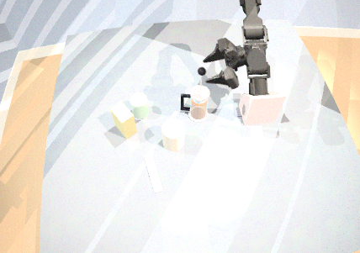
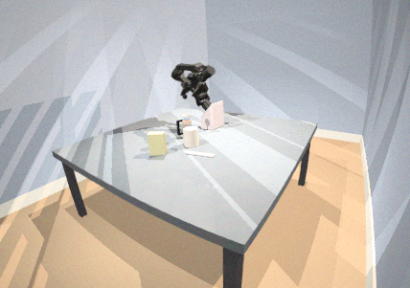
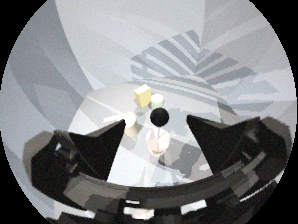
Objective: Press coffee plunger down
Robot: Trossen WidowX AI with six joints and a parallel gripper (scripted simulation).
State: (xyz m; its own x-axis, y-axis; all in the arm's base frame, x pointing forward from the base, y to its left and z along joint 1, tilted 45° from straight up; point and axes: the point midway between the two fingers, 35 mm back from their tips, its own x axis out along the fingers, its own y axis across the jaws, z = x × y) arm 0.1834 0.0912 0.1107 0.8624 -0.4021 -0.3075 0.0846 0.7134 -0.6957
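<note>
My gripper tip is 130 mm above the coffee press, 20 mm short of it and 10 mm to the left of it. Round my gripper tip: green cup 230 mm ahead, 210 mm below, 40 mm to the right; yellow box 290 mm ahead, 190 mm below, 30 mm to the left.
</note>
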